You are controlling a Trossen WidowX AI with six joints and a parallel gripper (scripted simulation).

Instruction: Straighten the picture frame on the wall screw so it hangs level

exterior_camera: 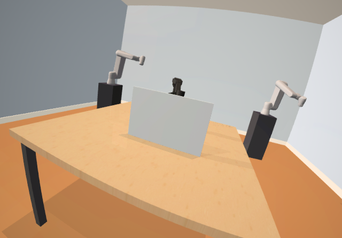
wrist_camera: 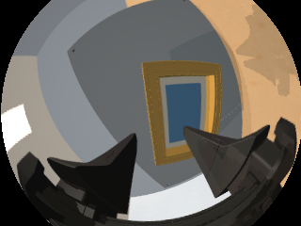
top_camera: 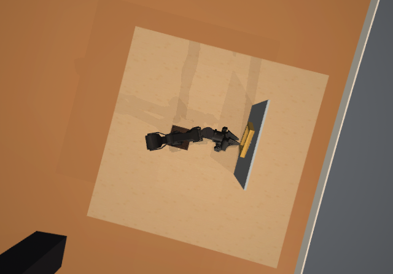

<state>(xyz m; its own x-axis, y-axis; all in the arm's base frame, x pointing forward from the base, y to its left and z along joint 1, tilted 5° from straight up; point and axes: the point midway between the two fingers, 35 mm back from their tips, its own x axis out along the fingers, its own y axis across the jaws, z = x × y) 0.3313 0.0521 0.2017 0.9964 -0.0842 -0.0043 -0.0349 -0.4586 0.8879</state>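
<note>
Now: gripper tip 60 mm short of the picture frame, 20 mm to the right of it and 50 mm above it. Also, from my gripper tip: grey wall panel (60 mm ahead, 60 mm below).
</note>
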